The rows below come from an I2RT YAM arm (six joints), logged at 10 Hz.
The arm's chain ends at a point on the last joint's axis. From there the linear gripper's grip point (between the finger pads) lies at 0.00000 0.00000 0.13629 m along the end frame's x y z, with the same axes.
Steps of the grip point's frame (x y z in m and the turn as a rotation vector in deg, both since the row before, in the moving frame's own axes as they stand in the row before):
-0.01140, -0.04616, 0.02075, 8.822, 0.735, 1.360
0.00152, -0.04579, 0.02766, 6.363, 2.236, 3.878
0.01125, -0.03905, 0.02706, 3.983, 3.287, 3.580
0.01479, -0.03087, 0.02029, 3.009, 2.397, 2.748
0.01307, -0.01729, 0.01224, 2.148, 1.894, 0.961
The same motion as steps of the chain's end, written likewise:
-0.01339, -0.02528, 0.02237, 8.822, 0.735, 1.360
-0.00429, -0.03088, 0.02860, 6.363, 2.236, 3.878
0.00315, -0.02984, 0.02761, 3.983, 3.287, 3.580
0.00892, -0.02386, 0.02060, 3.009, 2.397, 2.748
0.00852, -0.01222, 0.01241, 2.148, 1.894, 0.961

